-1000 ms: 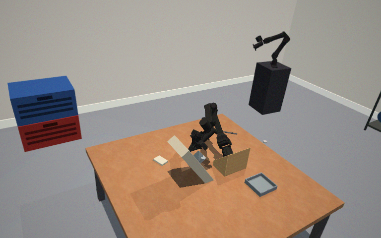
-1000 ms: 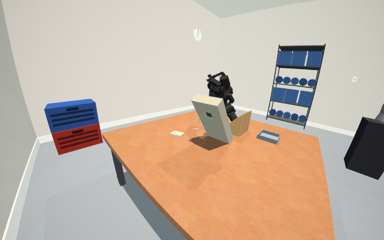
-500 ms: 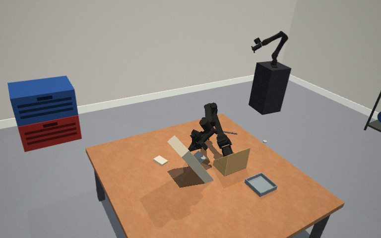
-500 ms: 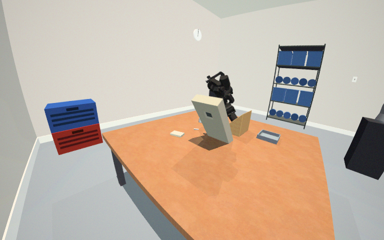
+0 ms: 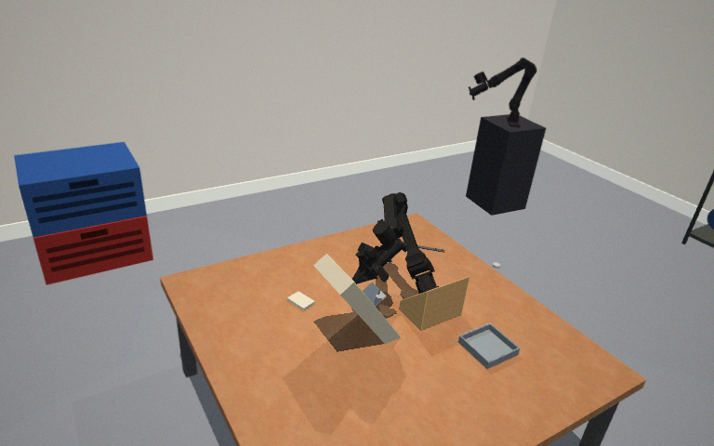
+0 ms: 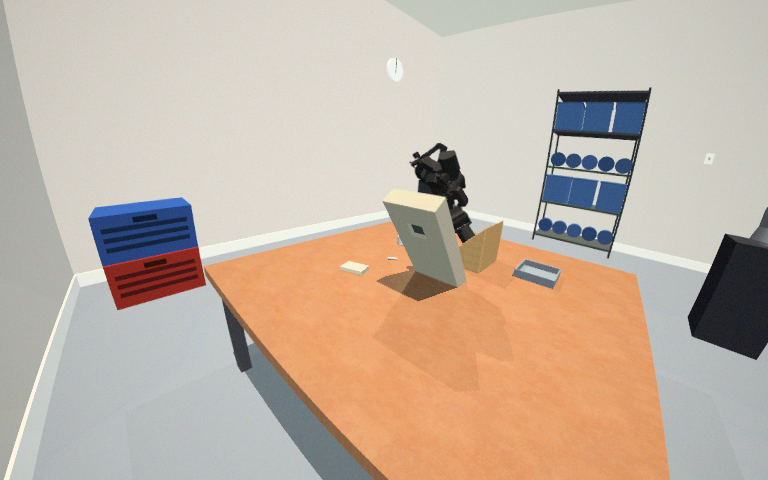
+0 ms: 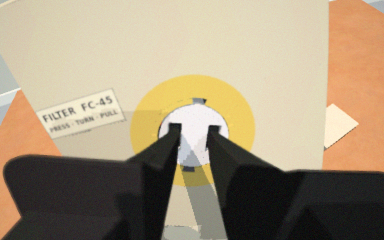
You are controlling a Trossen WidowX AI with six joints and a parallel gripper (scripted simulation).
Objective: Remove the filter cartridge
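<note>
Right now the round white filter cartridge is 1 cm ahead of my gripper tip and 1 cm below it. The rest, counted from my gripper tip: grey bracket 9 cm behind, 1 cm to the right, 10 cm below; then beige service panel 3 cm behind, 8 cm below; then thin white pin 9 cm behind, 23 cm to the right, 24 cm below.
</note>
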